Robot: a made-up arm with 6 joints. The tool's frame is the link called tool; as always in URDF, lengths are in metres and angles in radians. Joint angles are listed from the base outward. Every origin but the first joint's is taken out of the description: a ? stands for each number. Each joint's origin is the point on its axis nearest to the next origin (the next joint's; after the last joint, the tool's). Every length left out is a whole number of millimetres.
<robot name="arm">
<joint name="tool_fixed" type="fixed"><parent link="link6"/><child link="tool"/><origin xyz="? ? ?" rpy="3.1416 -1.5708 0"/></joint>
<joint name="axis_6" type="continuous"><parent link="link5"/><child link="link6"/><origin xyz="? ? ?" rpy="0 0 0"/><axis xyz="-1 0 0"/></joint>
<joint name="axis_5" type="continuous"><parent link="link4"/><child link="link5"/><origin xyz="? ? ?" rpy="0 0 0"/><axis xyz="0 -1 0"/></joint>
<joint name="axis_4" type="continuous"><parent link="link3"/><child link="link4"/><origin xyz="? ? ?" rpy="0 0 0"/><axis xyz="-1 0 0"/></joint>
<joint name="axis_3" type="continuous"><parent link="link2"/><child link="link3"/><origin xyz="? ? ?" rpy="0 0 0"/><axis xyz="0 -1 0"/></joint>
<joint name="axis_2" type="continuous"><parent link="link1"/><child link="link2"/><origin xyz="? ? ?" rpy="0 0 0"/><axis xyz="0 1 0"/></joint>
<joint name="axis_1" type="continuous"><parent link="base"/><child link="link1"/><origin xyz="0.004 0 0.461" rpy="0 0 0"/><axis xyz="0 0 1"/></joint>
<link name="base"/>
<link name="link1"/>
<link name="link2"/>
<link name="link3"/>
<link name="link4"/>
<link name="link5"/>
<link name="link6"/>
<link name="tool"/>
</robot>
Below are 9 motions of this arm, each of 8 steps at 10 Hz.
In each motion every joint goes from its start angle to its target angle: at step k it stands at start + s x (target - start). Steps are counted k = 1, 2, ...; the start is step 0. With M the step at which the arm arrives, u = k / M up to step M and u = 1 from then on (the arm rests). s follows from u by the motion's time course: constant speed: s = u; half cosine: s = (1 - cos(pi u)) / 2; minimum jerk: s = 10 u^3 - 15 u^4 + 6 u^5.
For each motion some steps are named. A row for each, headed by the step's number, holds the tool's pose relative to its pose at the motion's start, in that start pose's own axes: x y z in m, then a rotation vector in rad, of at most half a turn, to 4 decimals.
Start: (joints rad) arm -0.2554 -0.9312 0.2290 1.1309 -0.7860 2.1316
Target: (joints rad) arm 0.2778 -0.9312 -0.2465 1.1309 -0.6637 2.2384
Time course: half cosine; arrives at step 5
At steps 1, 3, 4, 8:
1: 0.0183 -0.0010 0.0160 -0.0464 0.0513 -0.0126
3: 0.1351 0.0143 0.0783 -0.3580 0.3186 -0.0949
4: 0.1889 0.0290 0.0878 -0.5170 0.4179 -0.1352
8: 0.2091 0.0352 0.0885 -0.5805 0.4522 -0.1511

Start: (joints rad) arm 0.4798 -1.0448 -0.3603 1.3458 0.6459 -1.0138
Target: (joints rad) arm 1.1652 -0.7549 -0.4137 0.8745 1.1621 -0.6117
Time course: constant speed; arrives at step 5
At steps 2, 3, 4, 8:
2: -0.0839 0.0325 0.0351 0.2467 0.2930 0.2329
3: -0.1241 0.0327 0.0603 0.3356 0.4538 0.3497
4: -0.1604 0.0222 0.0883 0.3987 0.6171 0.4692
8: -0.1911 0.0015 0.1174 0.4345 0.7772 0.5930

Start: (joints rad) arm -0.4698 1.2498 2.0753 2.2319 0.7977 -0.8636
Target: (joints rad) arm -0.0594 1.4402 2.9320 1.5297 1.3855 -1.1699
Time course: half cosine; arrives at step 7
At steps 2, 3, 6, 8:
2: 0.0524 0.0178 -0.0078 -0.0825 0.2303 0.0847
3: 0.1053 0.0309 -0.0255 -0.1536 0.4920 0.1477
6: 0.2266 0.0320 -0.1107 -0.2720 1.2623 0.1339
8: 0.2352 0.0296 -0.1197 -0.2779 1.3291 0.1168

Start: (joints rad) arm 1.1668 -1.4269 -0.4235 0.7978 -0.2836 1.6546
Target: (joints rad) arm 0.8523 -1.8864 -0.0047 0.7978 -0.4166 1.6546
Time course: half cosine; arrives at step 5
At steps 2, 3, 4, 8:
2: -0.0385 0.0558 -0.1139 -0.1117 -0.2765 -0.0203
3: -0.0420 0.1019 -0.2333 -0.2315 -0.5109 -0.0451
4: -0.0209 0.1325 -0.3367 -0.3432 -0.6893 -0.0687
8: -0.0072 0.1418 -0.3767 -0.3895 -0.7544 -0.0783

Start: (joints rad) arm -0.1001 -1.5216 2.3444 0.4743 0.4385 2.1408
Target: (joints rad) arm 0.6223 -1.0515 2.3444 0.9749 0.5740 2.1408
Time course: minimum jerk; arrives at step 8
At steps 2, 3, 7, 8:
2: -0.0170 -0.0426 -0.0410 0.0371 0.0461 -0.1018
3: -0.0522 -0.1057 -0.1139 0.1017 0.1285 -0.2625
7: -0.2527 -0.2362 -0.4560 0.4190 0.5359 -0.7899
8: -0.2575 -0.2365 -0.4641 0.4272 0.5461 -0.7988

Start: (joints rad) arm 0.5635 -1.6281 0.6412 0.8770 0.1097 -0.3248
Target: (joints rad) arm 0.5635 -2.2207 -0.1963 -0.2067 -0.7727 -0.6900
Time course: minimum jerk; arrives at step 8
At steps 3, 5, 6, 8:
3: -0.0032 0.0047 -0.0619 -0.0617 -0.2899 0.3984
5: -0.0198 -0.0161 -0.1870 -0.1140 -0.8156 1.0172
6: -0.0286 -0.0326 -0.2410 -0.1159 -1.0322 1.2372
8: -0.0343 -0.0447 -0.2748 -0.1110 -1.1669 1.3641

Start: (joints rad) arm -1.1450 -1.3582 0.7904 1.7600 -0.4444 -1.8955
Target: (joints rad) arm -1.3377 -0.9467 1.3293 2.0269 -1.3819 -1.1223
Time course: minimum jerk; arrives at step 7
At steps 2, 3, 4, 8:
2: -0.0179 -0.0235 0.0059 -0.1070 0.0802 -0.1552
3: -0.0477 -0.0569 0.0115 -0.2878 0.1923 -0.3779
4: -0.0860 -0.0919 0.0125 -0.5280 0.3025 -0.6078
8: -0.1439 -0.1313 0.0043 -0.9064 0.4024 -0.8473

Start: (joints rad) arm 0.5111 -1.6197 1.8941 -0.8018 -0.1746 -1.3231
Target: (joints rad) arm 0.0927 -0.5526 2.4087 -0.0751 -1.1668 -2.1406
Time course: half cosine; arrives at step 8
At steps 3, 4, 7, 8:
3: 0.0179 0.2138 -0.0566 -0.5204 0.0098 0.0721
4: 0.0240 0.3305 -0.1213 -0.8377 0.0884 0.0908
7: 0.0420 0.5292 -0.3460 -1.4828 0.5126 -0.0255
8: 0.0443 0.5393 -0.3672 -1.5223 0.5612 -0.0483

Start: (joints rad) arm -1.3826 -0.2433 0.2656 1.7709 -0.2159 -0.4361
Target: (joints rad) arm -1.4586 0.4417 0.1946 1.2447 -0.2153 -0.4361
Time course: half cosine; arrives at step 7
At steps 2, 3, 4, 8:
2: -0.0187 -0.0757 0.0560 0.1480 -0.0594 0.0601
3: -0.0453 -0.1625 0.1033 0.2997 -0.1382 0.1248
4: -0.0819 -0.2639 0.1393 0.4595 -0.2435 0.1964
8: -0.1599 -0.4447 0.1573 0.7126 -0.4704 0.3169

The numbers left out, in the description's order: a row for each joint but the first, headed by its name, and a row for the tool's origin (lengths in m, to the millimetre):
tool: 0 0.005 -0.003
axis_6: 0.006 0 0.004
axis_5: 0 -0.085 -0.027
axis_4: 0.359 0 -0.026
axis_3: 0.026 0 0.456
axis_2: 0.016 -0.036 0

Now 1 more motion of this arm.
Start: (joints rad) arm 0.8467 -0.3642 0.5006 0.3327 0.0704 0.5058
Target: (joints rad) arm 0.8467 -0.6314 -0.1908 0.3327 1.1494 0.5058
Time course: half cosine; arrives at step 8
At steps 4, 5, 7, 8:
4: -0.0247 -0.0314 -0.0699 -0.1069 0.3281 0.0232
5: -0.0345 -0.0440 -0.1020 -0.1507 0.4517 0.0413
7: -0.0485 -0.0618 -0.1521 -0.2172 0.6235 0.0749
8: -0.0505 -0.0643 -0.1596 -0.2271 0.6474 0.0803

